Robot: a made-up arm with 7 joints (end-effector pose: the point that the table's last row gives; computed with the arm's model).
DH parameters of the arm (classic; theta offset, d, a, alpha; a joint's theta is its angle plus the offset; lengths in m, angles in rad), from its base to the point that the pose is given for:
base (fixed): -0.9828 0 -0.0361 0
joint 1: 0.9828 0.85 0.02 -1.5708
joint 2: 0 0 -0.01 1.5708
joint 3: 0 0.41 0.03 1.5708
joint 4: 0 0.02 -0.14 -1.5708
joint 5: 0 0.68 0.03 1.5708
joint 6: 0 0.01 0.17 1.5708
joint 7: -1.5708 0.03 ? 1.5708
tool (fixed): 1.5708 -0.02 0 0
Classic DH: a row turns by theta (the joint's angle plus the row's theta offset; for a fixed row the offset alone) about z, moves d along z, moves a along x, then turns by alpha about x.
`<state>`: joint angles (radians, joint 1 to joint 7).
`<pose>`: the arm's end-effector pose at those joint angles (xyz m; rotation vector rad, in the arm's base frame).
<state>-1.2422 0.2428 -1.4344 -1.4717 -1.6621 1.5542 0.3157</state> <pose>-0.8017 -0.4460 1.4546 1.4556 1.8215 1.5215</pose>
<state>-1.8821 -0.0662 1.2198 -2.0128 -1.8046 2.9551 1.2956</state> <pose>0.6682 -0.3178 1.0579 2.4102 -0.9623 -0.7935</pose>
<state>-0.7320 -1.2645 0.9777 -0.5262 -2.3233 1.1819 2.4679</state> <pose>-0.7613 0.8859 1.4004 -0.0415 -0.3096 -2.2190</pose>
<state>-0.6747 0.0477 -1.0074 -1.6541 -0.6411 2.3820 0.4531</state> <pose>-0.0472 -0.8765 1.3763 -1.2833 2.2552 0.9205</pose>
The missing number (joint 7, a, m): 0.03
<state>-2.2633 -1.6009 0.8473 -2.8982 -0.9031 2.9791 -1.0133</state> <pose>0.0805 -0.4045 1.0450 -0.0318 -0.5468 -2.1545</pose>
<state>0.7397 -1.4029 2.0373 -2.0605 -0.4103 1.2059 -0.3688</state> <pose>-0.5498 0.5124 0.5416 0.8576 -0.4891 0.3709</pose>
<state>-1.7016 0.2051 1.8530 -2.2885 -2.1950 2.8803 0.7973</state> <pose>0.5912 0.2320 0.8568 1.7788 0.3932 -0.4656</pose>
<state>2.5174 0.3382 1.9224 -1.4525 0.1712 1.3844 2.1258</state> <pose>-0.4690 -0.6791 1.4588 0.5702 0.9936 -0.5469</pose>
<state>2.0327 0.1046 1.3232 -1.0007 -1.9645 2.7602 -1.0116</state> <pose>-0.6688 -0.0773 1.7268 0.9664 0.6204 2.7948</pose>
